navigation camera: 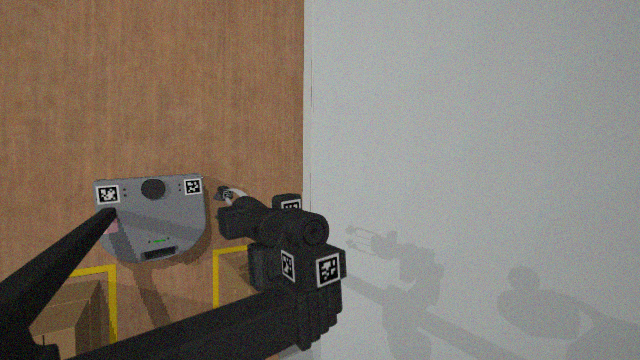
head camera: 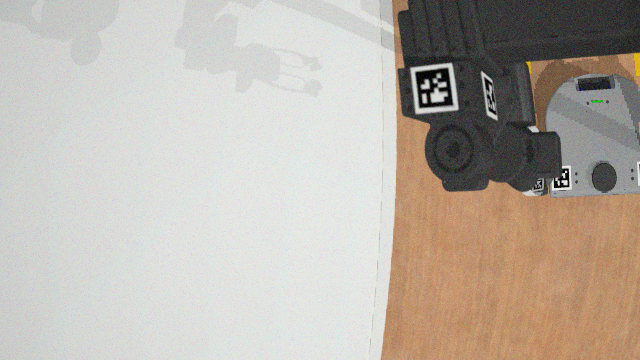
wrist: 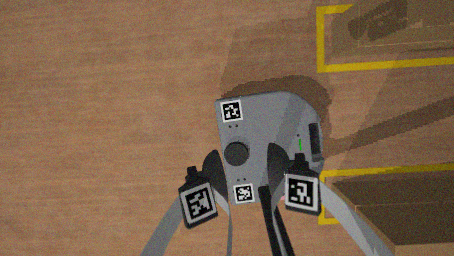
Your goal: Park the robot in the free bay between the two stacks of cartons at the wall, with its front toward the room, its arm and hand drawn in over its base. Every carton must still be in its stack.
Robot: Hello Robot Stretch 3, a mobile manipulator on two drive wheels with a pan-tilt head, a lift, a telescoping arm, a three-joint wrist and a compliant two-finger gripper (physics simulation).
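Pixels of known places: gripper, fingertip midpoint: (navigation camera: 221, 205) (wrist: 245, 165); robot's base, link origin: (navigation camera: 153, 187) (head camera: 602, 176) (wrist: 237, 142).
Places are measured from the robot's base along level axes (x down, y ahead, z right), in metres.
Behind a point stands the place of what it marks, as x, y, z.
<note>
The grey base (head camera: 585, 125) {-0.160, -0.131, 0.045} (navigation camera: 155, 220) {-0.160, -0.112, -0.004} (wrist: 270, 130) {-0.160, -0.108, 0.056} stands outside the bay (navigation camera: 187, 280) (wrist: 380, 90) at its mouth, rounded end toward it and flat edge away. One carton stack (navigation camera: 65, 320) {-0.306, -0.328, -0.239} (wrist: 410, 210) {-0.218, -0.466, -0.220} is on one side of the bay; the other (navigation camera: 232, 275) (wrist: 385, 30) is partly hidden by the arm in the navigation view. The arm (head camera: 560, 30) {-1.023, -0.089, 0.050} (navigation camera: 200, 322) {-0.997, -0.082, 0.022} reaches sideways past the base, with its wrist (head camera: 455, 147) {-0.987, -0.024, 0.150} (navigation camera: 300, 227) {-1.007, -0.012, 0.127} near the side wall. My gripper (wrist: 245, 165) {-0.662, -0.022, 0.123} is open and empty, pointing down; its fingers are mostly hidden in the head view.
Yellow floor outlines (navigation camera: 112, 300) (wrist: 321, 45) surround the stacks. A white wall (head camera: 200, 200) {-0.738, 0.010, 0.738} (navigation camera: 475, 125) {-0.918, 0.136, 0.749} runs along the arm's side, with shadows of the arm and hand on it. Wooden floor (head camera: 500, 275) {0.000, 0.279, 0.351} (navigation camera: 150, 90) {-0.001, 0.402, 0.023} (wrist: 100, 125) {0.000, 0.506, 0.139} extends beyond the base's flat edge.
</note>
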